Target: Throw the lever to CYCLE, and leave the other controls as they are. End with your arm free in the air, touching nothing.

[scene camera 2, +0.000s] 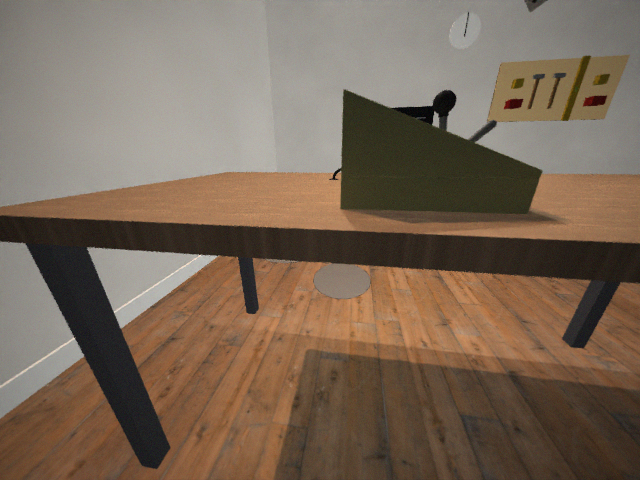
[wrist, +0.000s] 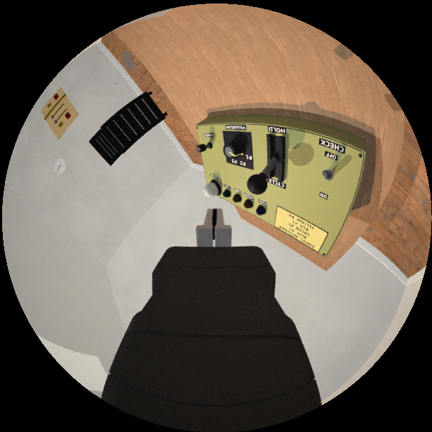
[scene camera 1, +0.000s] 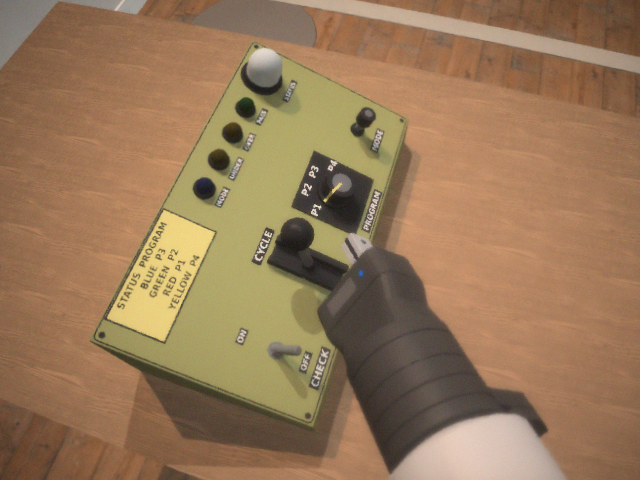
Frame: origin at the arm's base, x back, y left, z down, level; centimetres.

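Seen in the pictures: gripper, fingertip midpoint: (scene camera 2: 528,3) (scene camera 1: 354,242).
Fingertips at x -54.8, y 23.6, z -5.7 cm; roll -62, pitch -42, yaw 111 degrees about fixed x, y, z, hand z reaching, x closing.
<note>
Offsets run from my fingertips to a thing's top centre. "pt": to the spot under its first point. Level surfaces: height alone.
The lever, a grey rod with a black ball {dz +9.8, dx -8.4, dy -3.2 cm} (scene camera 1: 297,234) (scene camera 2: 444,102) (wrist: 257,184), leans toward the CYCLE label {pt dz +17.9, dx -14.0, dy -2.0 cm} (scene camera 1: 262,246) (wrist: 277,183) in its black slot. The HOLD label (wrist: 277,130) is at the slot's other end, hidden in scene camera 1. My gripper (scene camera 1: 356,245) (wrist: 214,217) is shut and empty, apart from the ball, in the air; it does not show in scene camera 2. The CHECK toggle {dz +16.2, dx -4.2, dy +8.2 cm} (scene camera 1: 285,349) (scene camera 2: 484,131) (wrist: 328,174) leans to OFF. The PROGRAM knob {pt dz +17.1, dx -9.3, dy -15.0 cm} (scene camera 1: 341,184) (wrist: 232,150) points at P1. The small black MODE switch {pt dz +15.9, dx -11.3, dy -26.4 cm} (scene camera 1: 366,116) (wrist: 202,148) stands near the panel's corner.
The green sloped panel box {dz +9.4, dx -15.2, dy -8.0 cm} (scene camera 1: 222,289) (scene camera 2: 429,175) (wrist: 305,200) stands on the wooden table {dz +29.0 cm} (scene camera 1: 516,232) (scene camera 2: 258,201) (wrist: 240,60). The white STATUS lamp {pt dz +10.4, dx -26.1, dy -23.2 cm} (scene camera 1: 264,68) (wrist: 212,188) and several dark small lamps line its upper edge. A yellow card {dz +13.1, dx -21.3, dy +8.1 cm} (scene camera 1: 161,275) (wrist: 301,229) lies beside them.
</note>
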